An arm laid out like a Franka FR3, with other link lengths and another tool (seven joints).
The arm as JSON. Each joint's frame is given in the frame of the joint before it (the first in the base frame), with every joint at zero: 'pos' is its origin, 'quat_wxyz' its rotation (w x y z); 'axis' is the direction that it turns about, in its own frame. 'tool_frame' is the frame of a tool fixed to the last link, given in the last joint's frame.
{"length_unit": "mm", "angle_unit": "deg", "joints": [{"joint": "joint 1", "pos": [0.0, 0.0, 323.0], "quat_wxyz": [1.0, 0.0, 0.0, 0.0], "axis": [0.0, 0.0, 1.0]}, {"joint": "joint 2", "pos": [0.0, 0.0, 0.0], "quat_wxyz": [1.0, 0.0, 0.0, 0.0], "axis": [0.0, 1.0, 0.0]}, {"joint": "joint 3", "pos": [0.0, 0.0, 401.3], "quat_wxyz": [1.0, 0.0, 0.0, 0.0], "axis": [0.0, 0.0, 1.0]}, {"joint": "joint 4", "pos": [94.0, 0.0, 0.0], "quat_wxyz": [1.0, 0.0, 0.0, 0.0], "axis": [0.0, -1.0, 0.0]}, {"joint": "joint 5", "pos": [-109.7, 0.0, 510.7], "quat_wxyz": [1.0, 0.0, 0.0, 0.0], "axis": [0.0, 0.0, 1.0]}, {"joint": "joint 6", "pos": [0.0, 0.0, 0.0], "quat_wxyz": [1.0, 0.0, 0.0, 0.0], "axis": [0.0, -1.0, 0.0]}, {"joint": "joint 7", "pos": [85.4, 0.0, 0.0], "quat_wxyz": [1.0, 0.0, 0.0, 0.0], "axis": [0.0, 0.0, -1.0]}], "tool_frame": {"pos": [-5.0, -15.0, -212.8], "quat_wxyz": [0.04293, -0.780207, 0.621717, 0.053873]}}
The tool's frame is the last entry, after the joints.
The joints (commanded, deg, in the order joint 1, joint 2, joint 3, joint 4, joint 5, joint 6, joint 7), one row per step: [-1.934, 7.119, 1.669, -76.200, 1.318, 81.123, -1.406]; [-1.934, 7.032, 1.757, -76.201, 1.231, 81.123, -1.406]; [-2.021, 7.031, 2.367, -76.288, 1.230, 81.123, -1.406]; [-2.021, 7.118, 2.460, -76.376, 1.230, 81.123, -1.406]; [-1.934, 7.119, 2.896, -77.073, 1.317, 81.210, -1.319]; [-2.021, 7.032, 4.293, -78.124, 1.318, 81.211, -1.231]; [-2.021, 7.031, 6.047, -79.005, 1.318, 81.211, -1.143]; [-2.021, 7.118, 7.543, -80.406, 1.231, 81.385, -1.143]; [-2.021, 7.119, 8.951, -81.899, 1.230, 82.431, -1.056]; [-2.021, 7.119, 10.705, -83.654, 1.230, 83.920, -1.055]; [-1.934, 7.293, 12.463, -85.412, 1.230, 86.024, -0.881]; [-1.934, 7.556, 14.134, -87.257, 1.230, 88.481, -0.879]
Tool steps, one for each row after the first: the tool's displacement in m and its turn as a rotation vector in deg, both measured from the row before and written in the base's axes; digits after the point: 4 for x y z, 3 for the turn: [-0.0005, 0.0007, 0.0011, -0.078, -0.086, 0.077]; [0.0000, 0.0060, -0.0008, 0.073, 0.083, 0.519]; [0.0004, 0.0011, -0.0019, 0.014, 0.175, 0.093]; [-0.0003, 0.0065, -0.0068, 0.129, 0.612, 0.444]; [-0.0018, 0.0152, -0.0092, 0.135, 0.959, 1.220]; [-0.0019, 0.0203, -0.0085, 0.160, 0.874, 1.663]; [-0.0020, 0.0170, -0.0144, 0.000, 1.296, 1.494]; [0.0000, 0.0167, -0.0134, 0.116, 0.442, 1.296]; [-0.0001, 0.0210, -0.0155, 0.181, 0.257, 1.713]; [0.0016, 0.0225, -0.0171, 0.261, -0.169, 1.605]; [0.0022, 0.0208, -0.0187, 0.340, -0.343, 1.584]
